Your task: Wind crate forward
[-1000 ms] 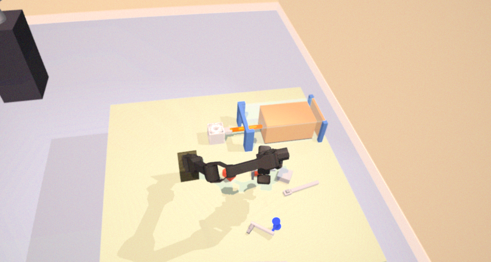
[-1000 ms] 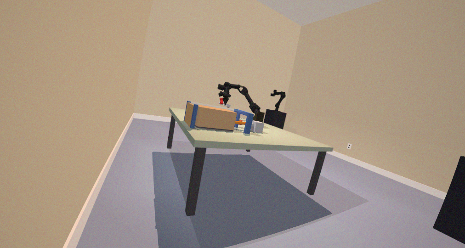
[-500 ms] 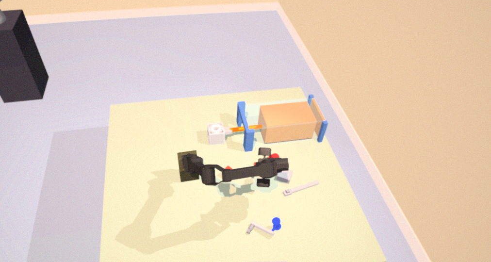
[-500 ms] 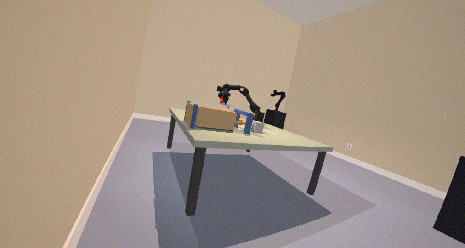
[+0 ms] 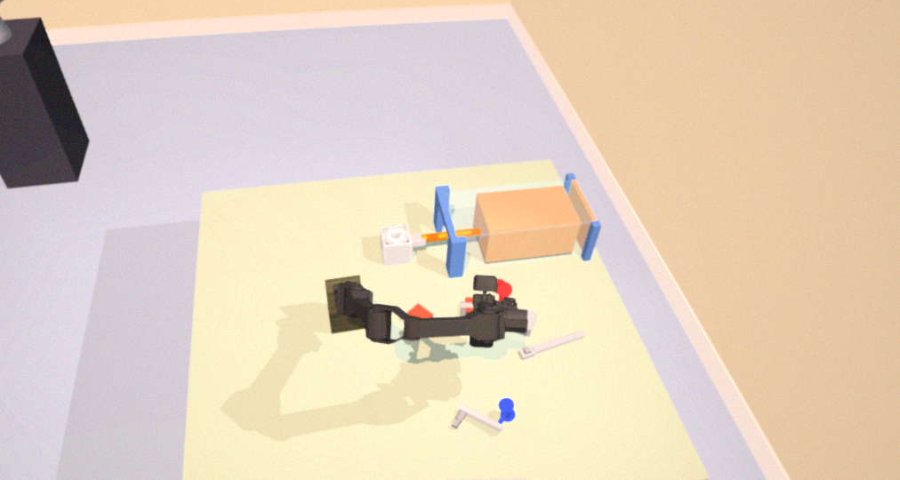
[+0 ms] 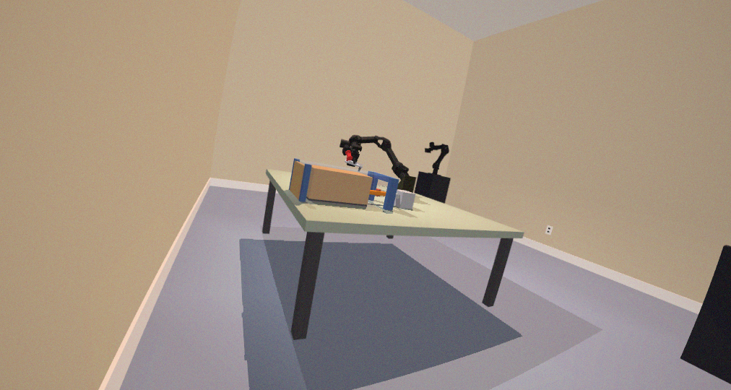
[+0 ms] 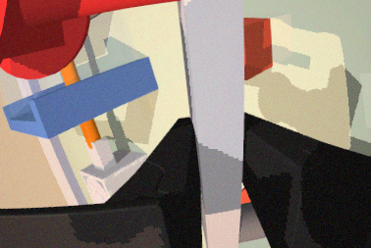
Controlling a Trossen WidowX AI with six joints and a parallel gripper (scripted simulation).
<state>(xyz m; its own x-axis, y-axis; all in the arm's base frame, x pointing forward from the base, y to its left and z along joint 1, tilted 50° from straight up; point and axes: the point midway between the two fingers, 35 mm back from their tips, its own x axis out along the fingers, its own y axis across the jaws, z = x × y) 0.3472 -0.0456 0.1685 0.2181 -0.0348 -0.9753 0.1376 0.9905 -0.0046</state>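
The red spool grip lies 50 mm ahead of my gripper tip and 40 mm above it. Also, from my gripper tip: grey block 160 mm below, 150 mm ahead, 40 mm to the left; then red-knobbed handle 10 mm to the right, 10 mm ahead, 10 mm above; then blue knob 260 mm to the right, 140 mm below, 10 mm ahead.
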